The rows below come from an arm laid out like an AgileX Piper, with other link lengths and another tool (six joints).
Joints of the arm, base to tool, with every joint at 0 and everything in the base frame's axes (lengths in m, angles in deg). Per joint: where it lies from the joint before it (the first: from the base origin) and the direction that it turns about. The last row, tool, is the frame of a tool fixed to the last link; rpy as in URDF.
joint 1: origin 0.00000 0.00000 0.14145 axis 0 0 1
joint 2: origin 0.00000 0.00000 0.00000 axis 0 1 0
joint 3: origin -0.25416 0.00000 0.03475 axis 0 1 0
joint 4: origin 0.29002 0.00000 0.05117 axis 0.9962 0 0.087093
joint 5: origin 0.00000 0.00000 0.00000 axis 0 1 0
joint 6: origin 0.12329 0.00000 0.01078 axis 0.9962 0 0.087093
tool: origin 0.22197 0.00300 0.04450 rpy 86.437 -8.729 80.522
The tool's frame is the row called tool.
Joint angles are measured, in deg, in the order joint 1, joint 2, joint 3, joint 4, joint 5, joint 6. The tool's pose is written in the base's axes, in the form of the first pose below.
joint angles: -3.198 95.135 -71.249 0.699 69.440 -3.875
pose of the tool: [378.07 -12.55 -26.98 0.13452 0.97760 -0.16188 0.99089 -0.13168 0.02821]
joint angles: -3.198 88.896 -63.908 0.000 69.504 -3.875
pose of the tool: [341.87 -14.41 -28.43 0.12702 0.97639 -0.17473 0.99181 -0.12745 0.00877]
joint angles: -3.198 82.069 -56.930 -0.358 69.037 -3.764
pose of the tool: [313.03 -14.83 -27.30 0.12771 0.97533 -0.18006 0.99177 -0.12715 0.01470]
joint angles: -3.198 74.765 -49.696 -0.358 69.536 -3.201
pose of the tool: [277.99 -13.12 -29.33 0.13600 0.97412 -0.18055 0.99055 -0.13695 0.00729]
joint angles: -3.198 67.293 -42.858 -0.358 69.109 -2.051
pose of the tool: [252.57 -12.20 -32.10 0.15882 0.97104 -0.17849 0.98730 -0.15674 0.02581]
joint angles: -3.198 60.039 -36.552 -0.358 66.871 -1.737
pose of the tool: [242.30 -11.72 -35.28 0.17365 0.96969 -0.17190 0.98350 -0.16176 0.08102]
